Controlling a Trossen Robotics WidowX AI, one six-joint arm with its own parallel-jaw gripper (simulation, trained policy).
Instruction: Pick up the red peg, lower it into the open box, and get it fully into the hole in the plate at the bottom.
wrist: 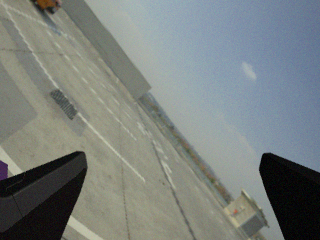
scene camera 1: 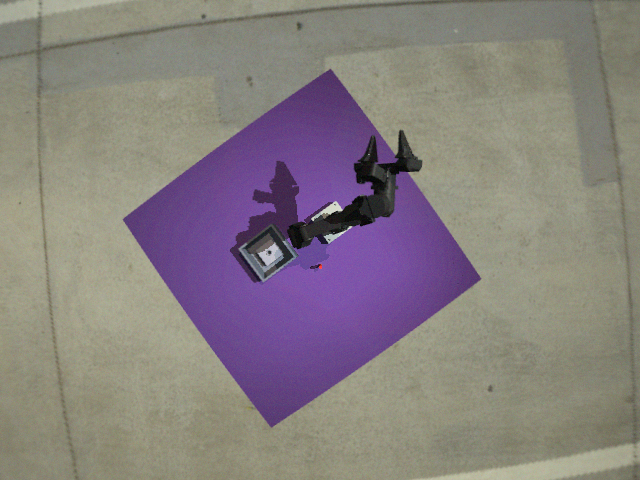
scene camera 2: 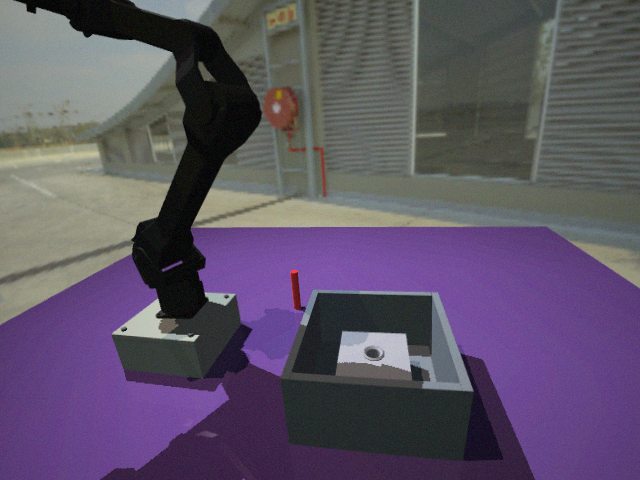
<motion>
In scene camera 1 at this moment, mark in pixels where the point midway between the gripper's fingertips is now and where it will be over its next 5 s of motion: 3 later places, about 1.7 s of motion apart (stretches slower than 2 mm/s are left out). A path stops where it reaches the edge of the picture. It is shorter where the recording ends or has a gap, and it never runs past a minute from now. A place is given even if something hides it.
The gripper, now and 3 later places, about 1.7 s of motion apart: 386,133; 443,220; 378,283; 325,265
</motion>
